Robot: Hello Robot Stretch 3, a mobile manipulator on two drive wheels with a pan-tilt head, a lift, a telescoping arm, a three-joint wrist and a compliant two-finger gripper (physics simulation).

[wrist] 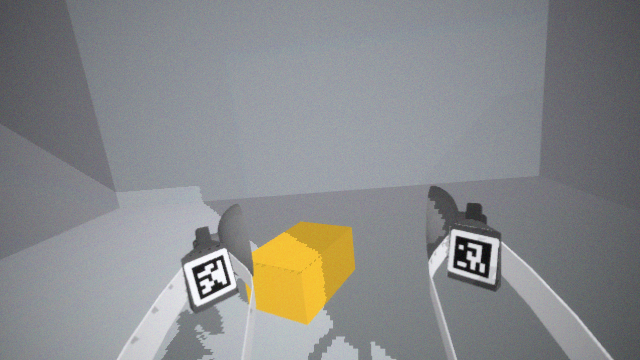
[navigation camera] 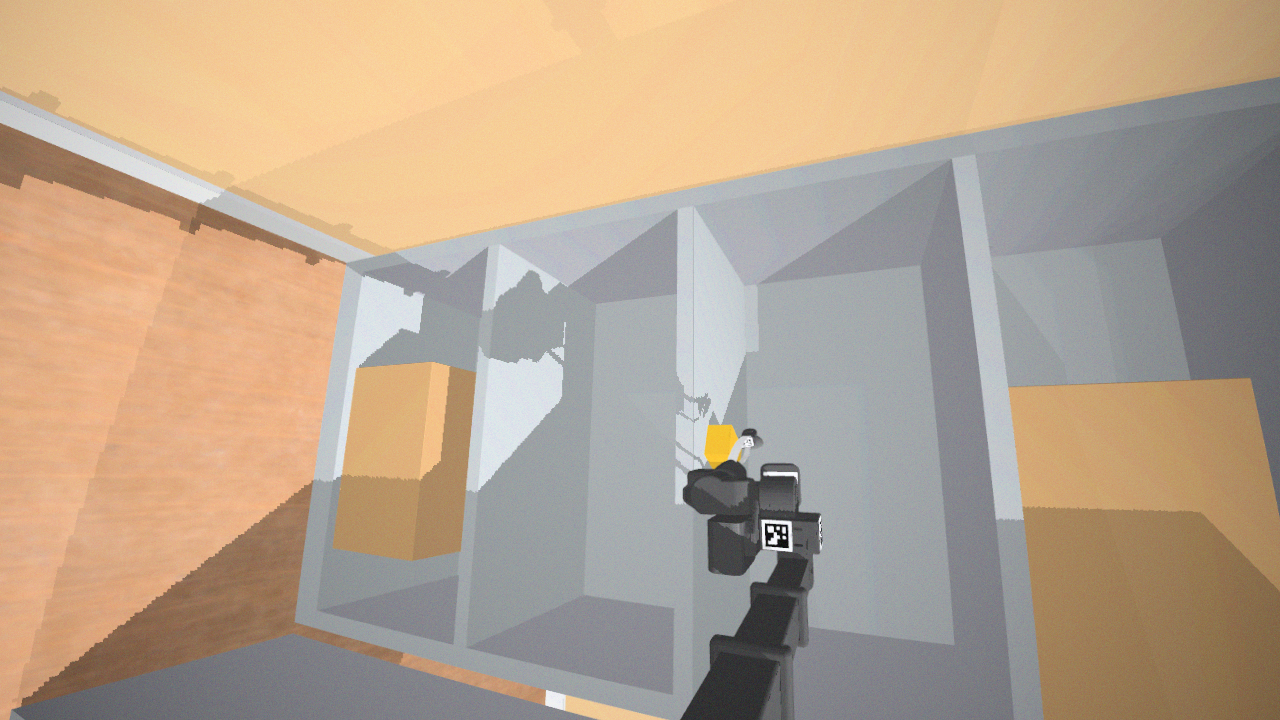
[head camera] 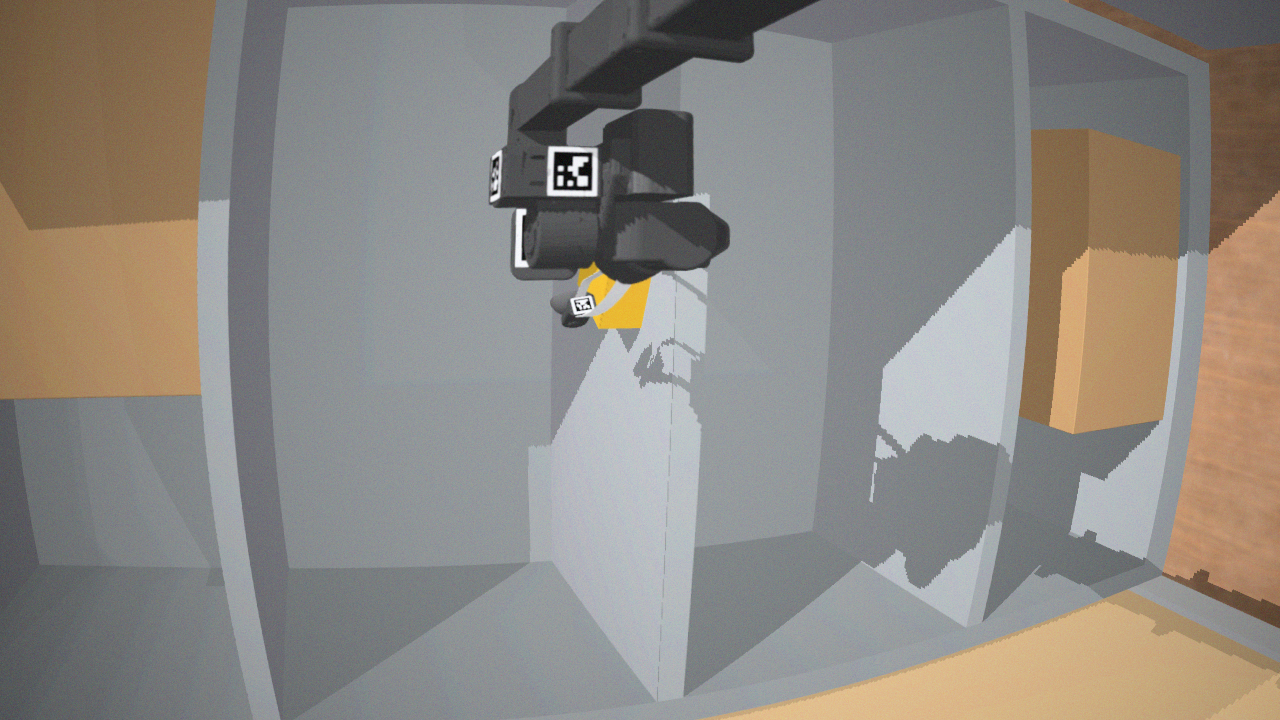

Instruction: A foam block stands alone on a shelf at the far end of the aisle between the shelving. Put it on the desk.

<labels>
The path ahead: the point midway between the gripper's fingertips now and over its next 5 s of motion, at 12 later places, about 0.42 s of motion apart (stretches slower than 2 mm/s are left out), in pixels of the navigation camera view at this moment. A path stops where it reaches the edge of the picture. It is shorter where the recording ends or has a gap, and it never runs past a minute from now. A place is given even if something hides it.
My gripper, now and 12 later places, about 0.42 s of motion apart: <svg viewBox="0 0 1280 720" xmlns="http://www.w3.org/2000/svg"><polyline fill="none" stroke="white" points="753,474 742,473 733,473 733,473 733,473 733,473 733,473 736,471 739,470 740,470 740,469 740,470 740,470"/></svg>
</labels>
